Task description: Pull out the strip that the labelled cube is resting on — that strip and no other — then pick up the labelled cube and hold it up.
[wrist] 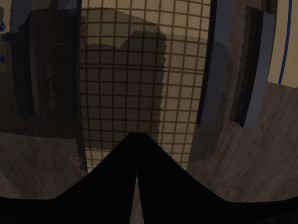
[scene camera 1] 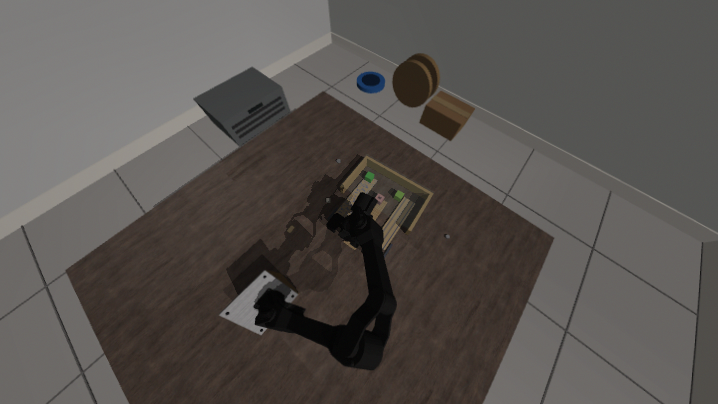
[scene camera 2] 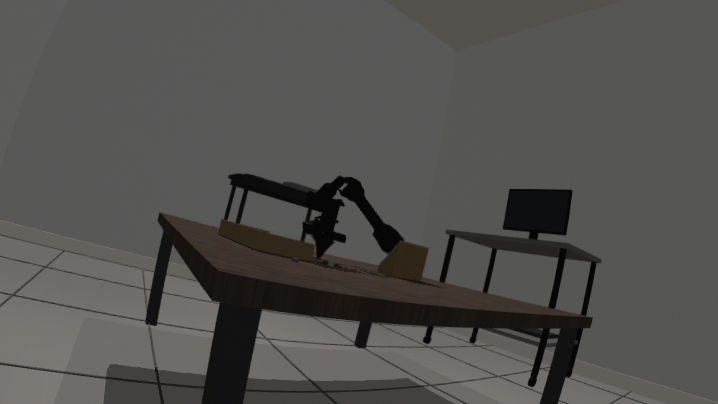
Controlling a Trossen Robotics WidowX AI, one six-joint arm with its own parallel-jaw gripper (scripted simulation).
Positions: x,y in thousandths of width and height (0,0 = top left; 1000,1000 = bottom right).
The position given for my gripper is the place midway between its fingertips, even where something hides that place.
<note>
I see my gripper (scene camera 2: 444,637) and a wooden tray (scene camera 2: 360,588).
My gripper is seen too in the wrist view (wrist: 461,632).
</note>
